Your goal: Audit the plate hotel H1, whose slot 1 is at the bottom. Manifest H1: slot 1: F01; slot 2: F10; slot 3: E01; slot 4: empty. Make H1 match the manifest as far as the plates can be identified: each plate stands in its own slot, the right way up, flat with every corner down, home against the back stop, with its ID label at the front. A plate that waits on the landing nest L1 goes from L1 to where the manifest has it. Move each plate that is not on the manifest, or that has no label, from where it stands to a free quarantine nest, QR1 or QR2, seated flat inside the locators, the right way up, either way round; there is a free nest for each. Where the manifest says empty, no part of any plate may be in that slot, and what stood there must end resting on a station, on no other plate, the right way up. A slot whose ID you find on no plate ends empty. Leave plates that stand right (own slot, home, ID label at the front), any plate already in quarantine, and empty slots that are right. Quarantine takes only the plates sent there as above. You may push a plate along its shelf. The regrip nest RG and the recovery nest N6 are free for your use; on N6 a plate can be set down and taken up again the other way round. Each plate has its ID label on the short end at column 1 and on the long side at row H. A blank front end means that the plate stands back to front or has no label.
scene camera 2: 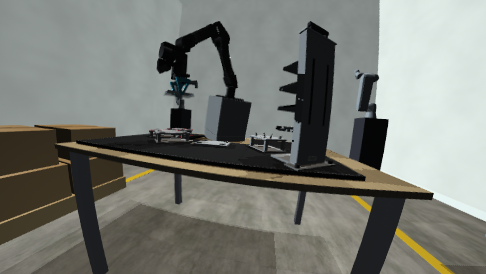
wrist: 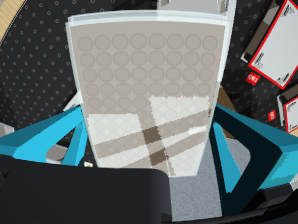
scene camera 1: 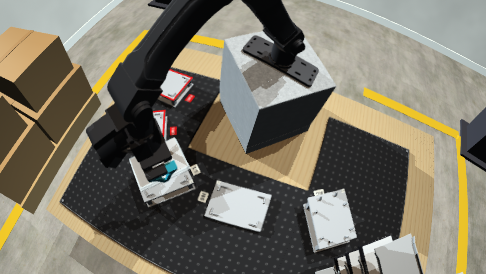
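My gripper is visible in the pictures, and also in the wrist view. A white plate is visible in the pictures as well.
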